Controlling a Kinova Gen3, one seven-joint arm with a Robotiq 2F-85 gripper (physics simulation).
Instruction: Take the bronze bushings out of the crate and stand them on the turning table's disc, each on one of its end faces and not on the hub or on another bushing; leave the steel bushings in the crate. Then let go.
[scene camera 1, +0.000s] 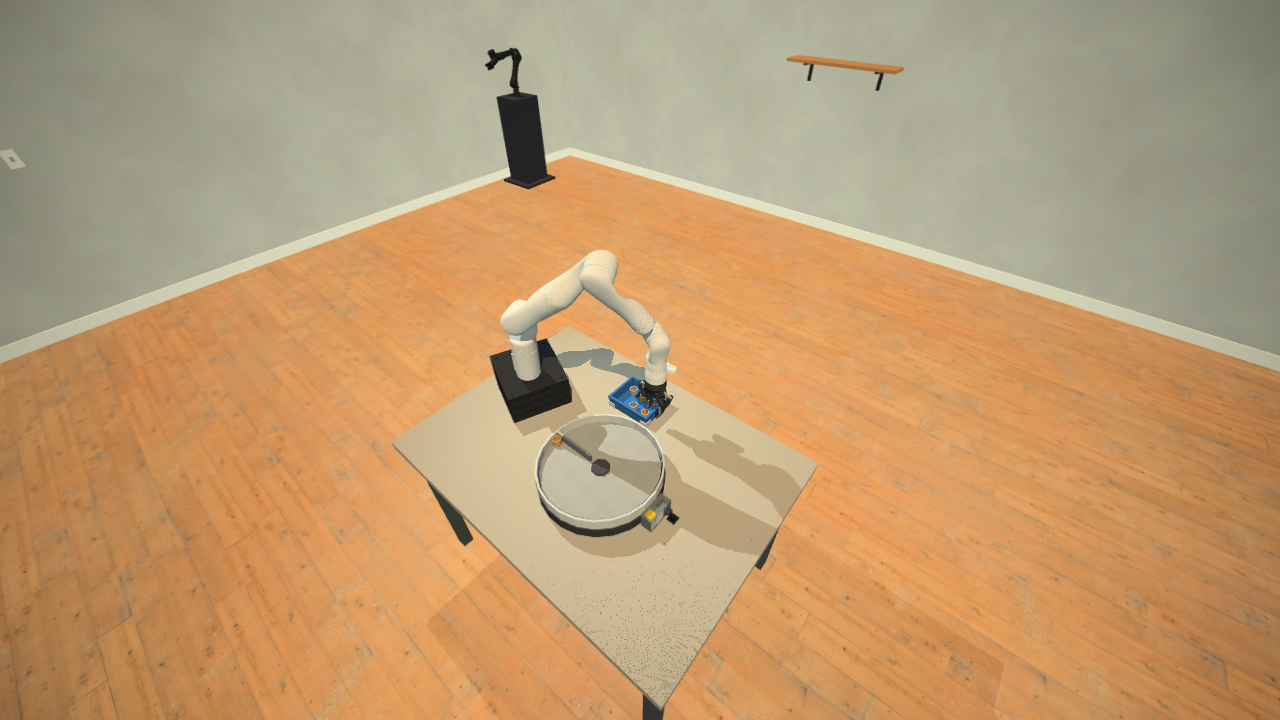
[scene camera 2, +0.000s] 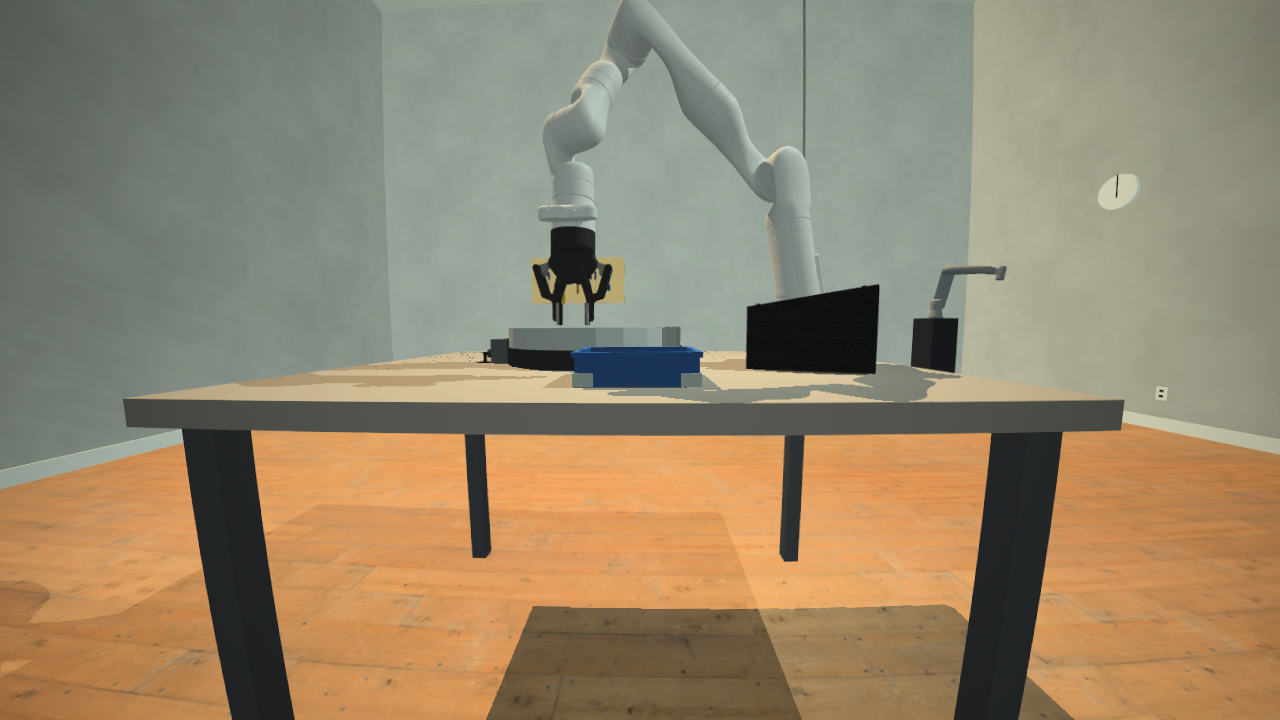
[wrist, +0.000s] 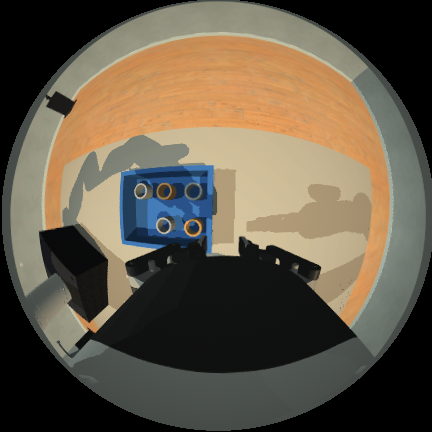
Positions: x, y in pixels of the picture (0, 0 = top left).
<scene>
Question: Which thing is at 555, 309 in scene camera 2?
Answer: My gripper.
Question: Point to my gripper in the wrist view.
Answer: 222, 242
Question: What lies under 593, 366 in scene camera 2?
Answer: A blue crate.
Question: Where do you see a blue crate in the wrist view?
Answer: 137, 217
</scene>
